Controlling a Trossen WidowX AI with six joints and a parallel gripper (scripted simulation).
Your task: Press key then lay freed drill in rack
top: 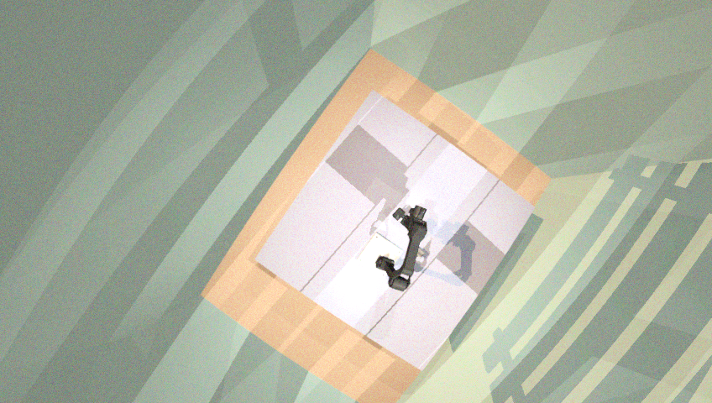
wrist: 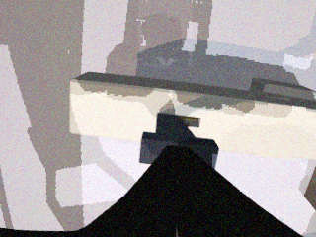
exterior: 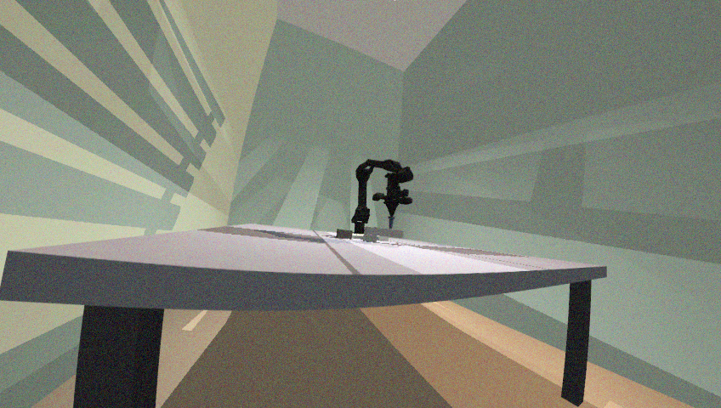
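The key is 30 mm below my gripper tip. From my gripper tip the other things lie so: dark block 180 mm to the right, 120 mm behind, 110 mm below; then drill 80 mm below, 50 mm to the right, 20 mm behind.
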